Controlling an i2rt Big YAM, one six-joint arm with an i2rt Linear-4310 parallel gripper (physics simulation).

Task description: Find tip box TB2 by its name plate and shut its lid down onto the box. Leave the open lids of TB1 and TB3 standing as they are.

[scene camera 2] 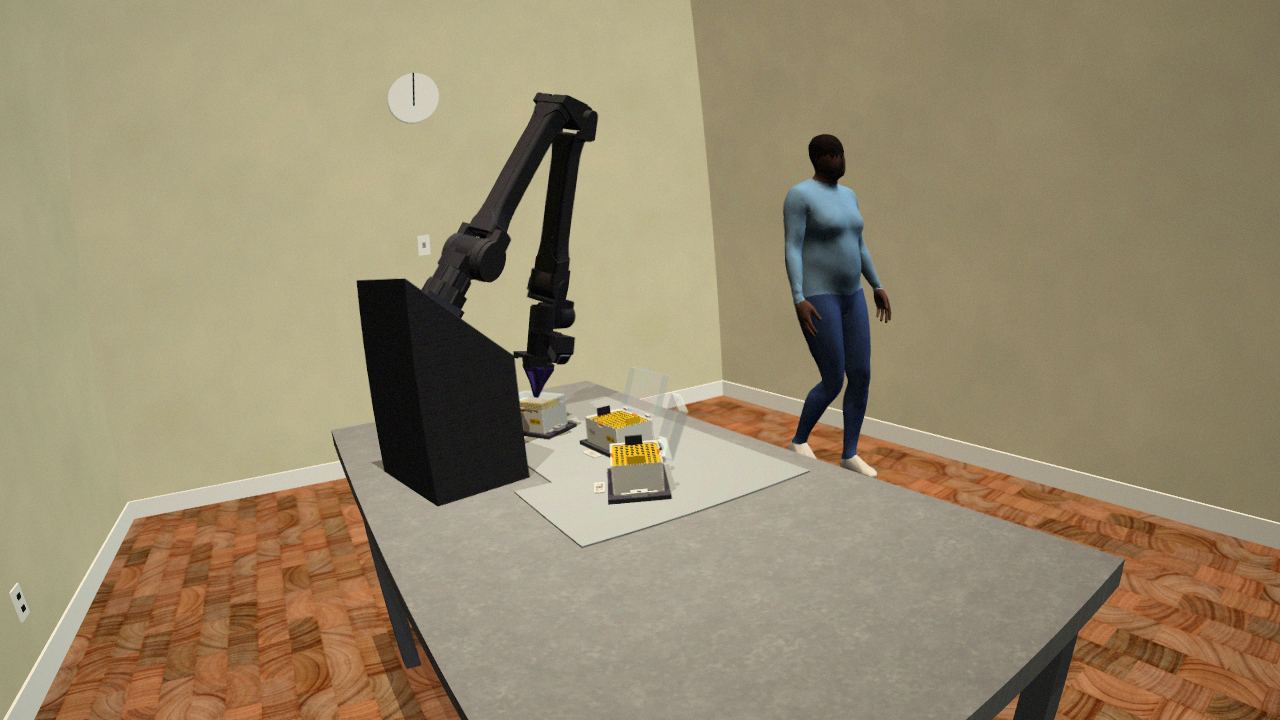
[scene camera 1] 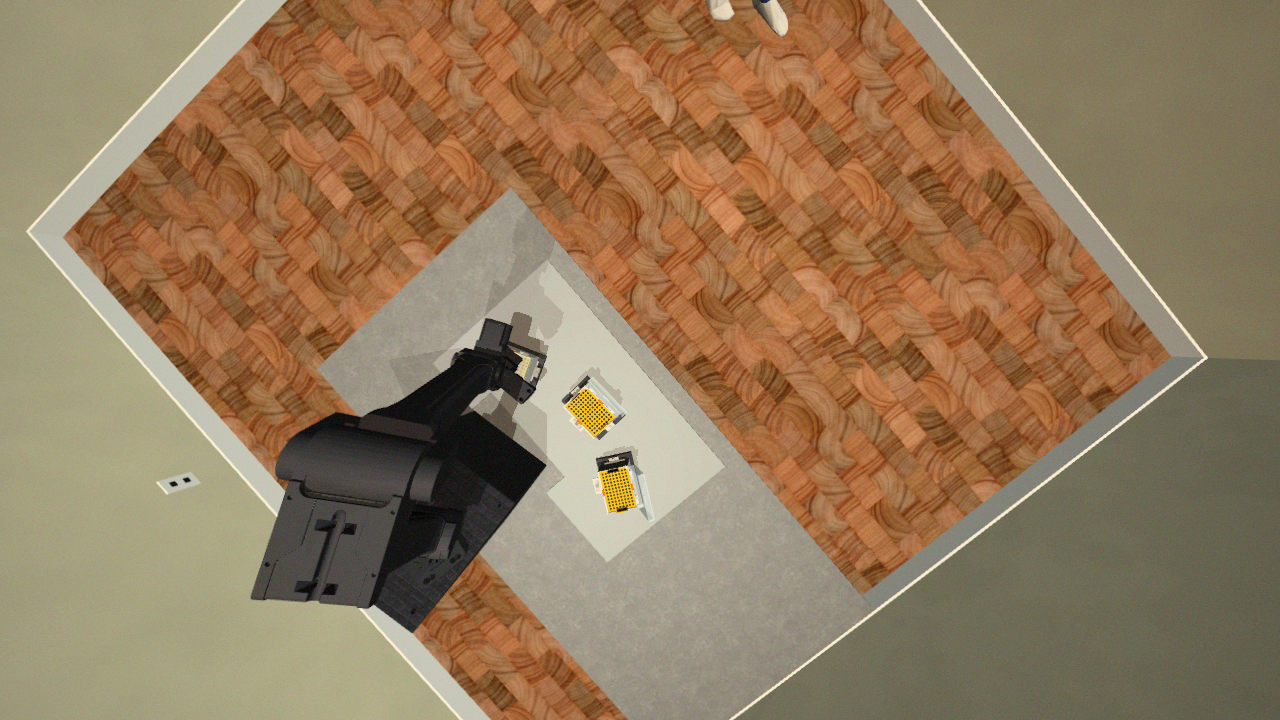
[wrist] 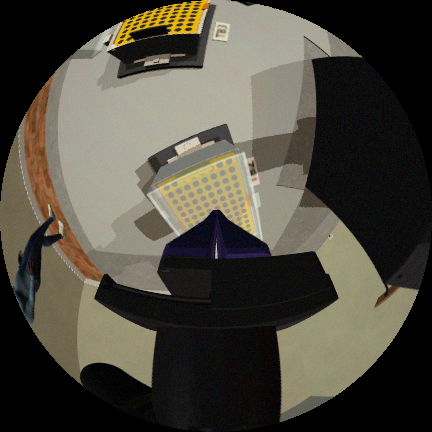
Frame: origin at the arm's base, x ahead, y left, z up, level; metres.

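Seen in the pictures: gripper, fingertip midpoint: (scene camera 2: 536, 397) (wrist: 215, 215); arm's base at its link origin: (scene camera 2: 434, 311).
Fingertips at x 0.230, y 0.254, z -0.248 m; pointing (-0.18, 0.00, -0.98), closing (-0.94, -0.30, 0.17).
Observation:
Pixels of each thing's top centre, then the offset from my fingertips to it. "spot": a spot on its surface instead. Level surfaces: height alone.
- TB2 at its top centre: (wrist: 229, 220) (scene camera 2: 529, 398) (scene camera 1: 502, 369) 0.015 m back, 0.004 m left, 0.000 m up
- pale mat at its surface level: 0.078 m down
- grey table at its surface level: 0.081 m down
- TB3's plate at a spot on its surface: (wrist: 221, 32) spot: 0.049 m ahead, 0.225 m right, 0.076 m down
TB2 (scene camera 2: 552, 420) (wrist: 196, 162) is the far box; its name plate (wrist: 252, 171) is partly covered in the wrist view. Its clear lid (wrist: 227, 177) lies over the yellow tip rack; whether it is fully seated cannot be told. My gripper (scene camera 2: 536, 394) (wrist: 215, 215) is shut and empty, pointing down, its tips at or just above the lid; contact is unclear. TB3 (scene camera 1: 590, 412) (scene camera 2: 617, 433) (wrist: 162, 25) is the middle box, with its clear lid (scene camera 2: 646, 386) standing open. TB1 (scene camera 1: 617, 490) (scene camera 2: 638, 479) is the nearest in scene camera 2, its lid (scene camera 1: 646, 497) (scene camera 2: 677, 433) also open.
The boxes stand on a pale mat (scene camera 1: 666, 456) (scene camera 2: 716, 479) on the grey table (scene camera 1: 716, 573) (scene camera 2: 760, 608). The black arm base (scene camera 2: 465, 420) (wrist: 370, 130) stands beside the mat. TB3's plate (wrist: 221, 32) lies beside its box. A person (scene camera 2: 832, 241) stands beyond the table.

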